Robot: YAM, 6 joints.
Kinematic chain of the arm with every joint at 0, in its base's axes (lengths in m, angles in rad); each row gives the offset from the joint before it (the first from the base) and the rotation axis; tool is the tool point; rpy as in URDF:
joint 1: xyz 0 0 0.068 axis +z
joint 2: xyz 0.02 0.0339 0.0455 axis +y
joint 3: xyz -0.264 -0.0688 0 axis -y
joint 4: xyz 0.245 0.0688 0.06 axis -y
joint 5: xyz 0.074 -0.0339 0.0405 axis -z
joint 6: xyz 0.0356 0 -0.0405 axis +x
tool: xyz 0 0 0 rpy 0 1.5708 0
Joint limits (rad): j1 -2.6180..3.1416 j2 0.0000..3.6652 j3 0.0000..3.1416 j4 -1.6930..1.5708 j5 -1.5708..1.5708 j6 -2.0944..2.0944
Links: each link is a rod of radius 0.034 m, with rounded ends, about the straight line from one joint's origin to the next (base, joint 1, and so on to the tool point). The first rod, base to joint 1, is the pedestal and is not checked.
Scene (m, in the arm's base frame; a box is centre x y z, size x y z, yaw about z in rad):
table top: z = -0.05
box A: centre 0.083 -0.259 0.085 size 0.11 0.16 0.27 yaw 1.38
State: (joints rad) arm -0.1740 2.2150 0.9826 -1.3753 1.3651 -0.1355
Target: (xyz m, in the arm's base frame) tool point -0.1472 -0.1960 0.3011
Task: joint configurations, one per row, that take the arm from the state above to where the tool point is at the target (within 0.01 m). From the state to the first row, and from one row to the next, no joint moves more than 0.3 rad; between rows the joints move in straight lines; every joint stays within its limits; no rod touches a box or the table.
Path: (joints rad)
1: -0.2904 2.0826 1.1928 -1.0876 1.3153 -0.2662
2: -0.4068 1.9503 1.4031 -0.8000 1.2655 -0.3970
3: -0.5232 1.8179 1.6133 -0.5123 1.2156 -0.5277
4: -0.6395 1.6856 1.8236 -0.2247 1.1658 -0.6585
5: -0.9257 1.6515 1.7146 -0.4852 1.2223 -0.5539
6: -1.2118 1.6174 1.6056 -0.7457 1.2789 -0.4493
7: -1.4980 1.5834 1.4966 -1.0062 1.3354 -0.3447
8: -1.7841 1.5493 1.3876 -1.2667 1.3919 -0.2401
9: -2.0703 1.5153 1.2787 -1.5272 1.4484 -0.1355

